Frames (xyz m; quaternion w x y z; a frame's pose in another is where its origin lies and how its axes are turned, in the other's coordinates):
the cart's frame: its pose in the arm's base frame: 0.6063 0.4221 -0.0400 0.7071 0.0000 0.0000 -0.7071
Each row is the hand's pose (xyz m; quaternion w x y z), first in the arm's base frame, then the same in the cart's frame.
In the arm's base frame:
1: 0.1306 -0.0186 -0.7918 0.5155 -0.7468 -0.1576 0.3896
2: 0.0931 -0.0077 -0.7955 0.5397 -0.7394 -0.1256 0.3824
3: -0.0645 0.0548 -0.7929 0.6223 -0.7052 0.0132 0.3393
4: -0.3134 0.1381 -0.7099 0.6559 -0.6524 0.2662 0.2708
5: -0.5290 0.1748 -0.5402 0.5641 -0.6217 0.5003 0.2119
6: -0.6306 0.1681 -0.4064 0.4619 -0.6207 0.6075 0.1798
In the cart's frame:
1: 0.4407 -0.4757 -0.7518 0.0890 -0.4166 -0.6395 0.6400
2: 0.4298 -0.5132 -0.7555 0.1112 -0.4340 -0.6116 0.6520
3: 0.3673 -0.6708 -0.7529 0.2001 -0.5080 -0.4894 0.6800
4: 0.2840 -0.9197 -0.6699 0.2723 -0.6495 -0.2731 0.6553
5: 0.2473 -1.1353 -0.5002 0.2491 -0.7934 -0.0858 0.5487
6: 0.2540 -1.2369 -0.3664 0.1995 -0.8685 -0.0093 0.4537

